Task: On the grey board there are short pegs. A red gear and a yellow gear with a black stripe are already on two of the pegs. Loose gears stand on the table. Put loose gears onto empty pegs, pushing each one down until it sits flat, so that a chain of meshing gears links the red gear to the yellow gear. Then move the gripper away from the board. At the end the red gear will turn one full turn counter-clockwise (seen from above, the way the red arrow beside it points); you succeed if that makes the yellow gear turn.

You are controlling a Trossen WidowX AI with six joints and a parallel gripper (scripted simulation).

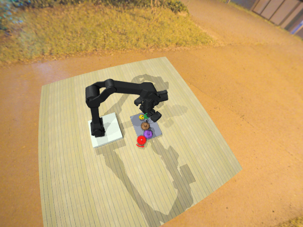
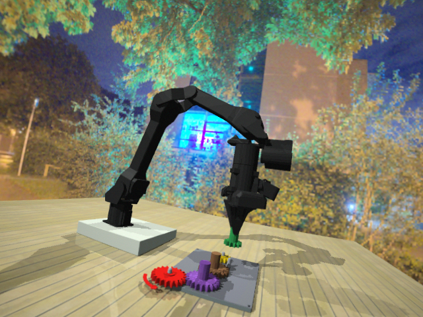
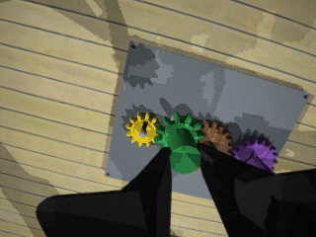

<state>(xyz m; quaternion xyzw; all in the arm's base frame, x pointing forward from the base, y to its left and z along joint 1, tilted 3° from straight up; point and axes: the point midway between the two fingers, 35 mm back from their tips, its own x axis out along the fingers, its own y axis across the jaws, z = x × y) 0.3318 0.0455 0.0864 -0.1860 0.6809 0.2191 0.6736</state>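
My gripper tip is 1 cm above the green gear. From my gripper tip the other things lie so: yellow gear: 3 cm behind, 3 cm to the left, 7 cm below; then purple gear: 1 cm behind, 11 cm to the right, 6 cm below; then brown gear: 1 cm behind, 5 cm to the right, 6 cm below.
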